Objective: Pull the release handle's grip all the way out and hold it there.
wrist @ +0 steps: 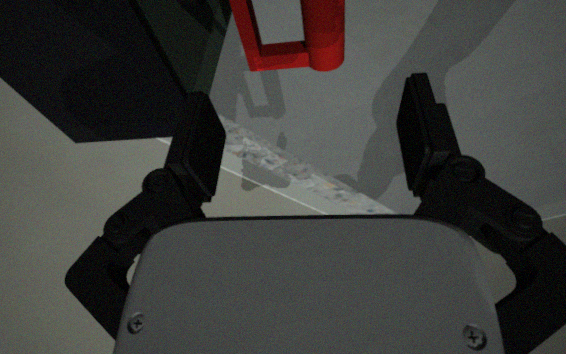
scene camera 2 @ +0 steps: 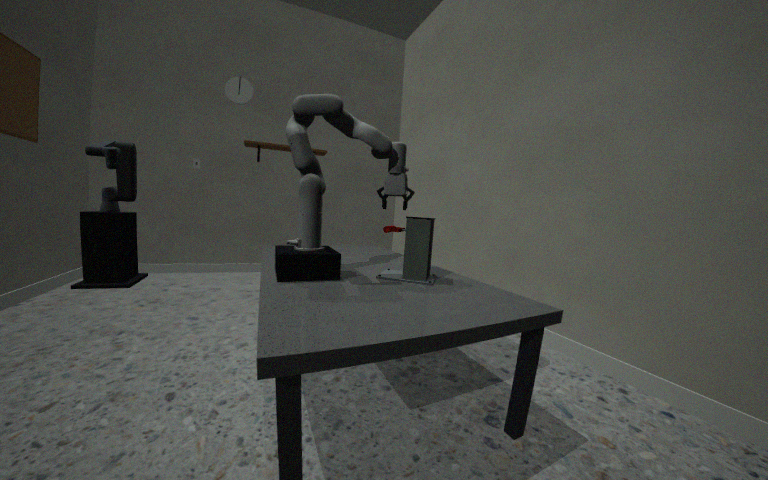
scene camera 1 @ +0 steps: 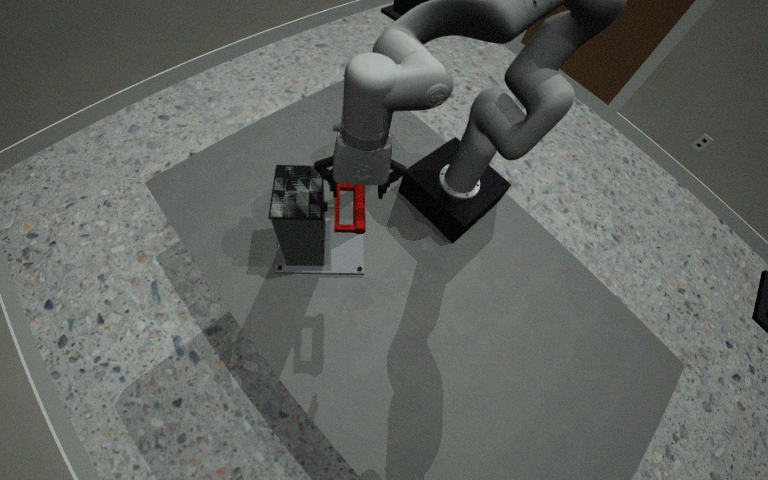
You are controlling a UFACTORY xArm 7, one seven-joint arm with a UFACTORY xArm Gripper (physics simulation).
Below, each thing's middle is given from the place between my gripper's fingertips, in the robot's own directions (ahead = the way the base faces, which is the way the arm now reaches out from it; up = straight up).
Right now the red grip [scene camera 1: 358, 227] is 2 cm ahead of my hand, 4 cm to the right of it and 9 cm below it. Round my hand: pale base plate [scene camera 1: 344, 252] 5 cm ahead, 7 cm to the right, 29 cm below.
